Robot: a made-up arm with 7 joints.
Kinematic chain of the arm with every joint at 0, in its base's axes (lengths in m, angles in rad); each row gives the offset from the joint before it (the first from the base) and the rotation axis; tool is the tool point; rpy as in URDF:
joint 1: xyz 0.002 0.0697 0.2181 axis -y
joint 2: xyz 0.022 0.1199 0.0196 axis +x
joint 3: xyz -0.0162 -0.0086 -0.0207 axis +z
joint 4: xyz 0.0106 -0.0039 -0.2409 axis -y
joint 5: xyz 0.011 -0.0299 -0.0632 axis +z
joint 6: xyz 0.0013 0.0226 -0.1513 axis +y
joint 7: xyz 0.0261 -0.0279 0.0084 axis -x
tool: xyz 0.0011 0.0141 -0.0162 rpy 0 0 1.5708
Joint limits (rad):
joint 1: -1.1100..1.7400
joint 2: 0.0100..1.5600
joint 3: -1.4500..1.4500
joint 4: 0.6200..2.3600
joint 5: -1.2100..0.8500
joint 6: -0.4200..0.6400
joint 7: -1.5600..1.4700
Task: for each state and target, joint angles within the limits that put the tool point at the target. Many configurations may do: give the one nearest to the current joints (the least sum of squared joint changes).
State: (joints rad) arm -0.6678 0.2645 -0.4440 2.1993 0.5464 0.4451 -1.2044
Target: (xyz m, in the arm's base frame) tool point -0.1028 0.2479 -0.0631
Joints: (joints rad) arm -1.1100 0.6655 -0.4243 1.6178 0.6388 0.4049 -1.1927
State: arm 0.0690 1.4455 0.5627 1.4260 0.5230 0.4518 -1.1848
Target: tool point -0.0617 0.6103 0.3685
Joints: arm 0.7520 1.5219 1.2830 0.6934 0.6717 0.6023 -1.0784
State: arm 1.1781 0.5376 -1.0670 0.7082 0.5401 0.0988 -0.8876
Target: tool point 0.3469 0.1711 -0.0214
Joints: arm 0.8251 0.3513 -1.2217 0.7024 0.5232 0.1074 -0.8784
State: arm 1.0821 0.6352 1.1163 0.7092 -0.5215 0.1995 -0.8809
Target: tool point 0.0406 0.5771 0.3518
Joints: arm 1.2485 1.1297 1.0502 0.9126 -0.5416 0.2430 -0.8580
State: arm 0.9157 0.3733 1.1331 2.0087 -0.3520 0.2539 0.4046
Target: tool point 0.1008 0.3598 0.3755
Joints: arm 1.2228 0.5339 0.8174 1.9840 -0.3923 0.2884 0.4505
